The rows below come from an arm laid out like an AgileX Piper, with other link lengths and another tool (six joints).
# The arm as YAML. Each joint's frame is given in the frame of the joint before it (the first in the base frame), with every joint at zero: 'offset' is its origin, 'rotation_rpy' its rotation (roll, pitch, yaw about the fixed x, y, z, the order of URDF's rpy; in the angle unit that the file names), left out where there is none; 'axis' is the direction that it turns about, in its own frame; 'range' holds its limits. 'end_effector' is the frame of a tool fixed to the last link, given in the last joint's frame.
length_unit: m
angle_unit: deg
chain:
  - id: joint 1
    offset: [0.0, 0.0, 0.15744]
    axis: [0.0, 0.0, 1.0]
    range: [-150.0, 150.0]
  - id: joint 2
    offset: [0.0, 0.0, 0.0]
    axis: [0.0, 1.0, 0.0]
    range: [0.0, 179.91]
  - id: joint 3
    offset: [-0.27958, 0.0, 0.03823]
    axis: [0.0, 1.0, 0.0]
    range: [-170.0, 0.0]
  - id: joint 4
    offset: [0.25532, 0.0, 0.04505]
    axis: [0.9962, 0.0, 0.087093]
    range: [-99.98, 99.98]
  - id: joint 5
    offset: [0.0, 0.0, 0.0]
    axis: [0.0, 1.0, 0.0]
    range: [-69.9, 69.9]
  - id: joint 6
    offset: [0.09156, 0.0, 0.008]
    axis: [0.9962, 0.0, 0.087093]
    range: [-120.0, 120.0]
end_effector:
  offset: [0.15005, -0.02, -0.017]
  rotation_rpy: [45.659, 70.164, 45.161]
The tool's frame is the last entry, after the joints.
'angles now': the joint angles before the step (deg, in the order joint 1, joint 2, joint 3, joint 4, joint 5, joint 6). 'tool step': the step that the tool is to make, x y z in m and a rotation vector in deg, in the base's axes. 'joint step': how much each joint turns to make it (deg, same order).
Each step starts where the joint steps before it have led.
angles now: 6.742 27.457 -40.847 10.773 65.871 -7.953
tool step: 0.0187 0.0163 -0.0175 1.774 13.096 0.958
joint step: -0.027 15.560 -4.350 3.375 1.604 0.128
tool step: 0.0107 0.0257 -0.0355 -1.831 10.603 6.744
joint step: 7.590 13.543 -0.786 -0.013 -2.145 0.338
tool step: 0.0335 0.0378 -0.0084 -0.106 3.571 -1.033
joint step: 7.680 12.701 -6.788 -1.590 -4.367 8.590
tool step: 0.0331 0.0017 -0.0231 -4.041 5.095 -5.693
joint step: 0.007 12.143 -6.316 -3.717 -0.701 6.829
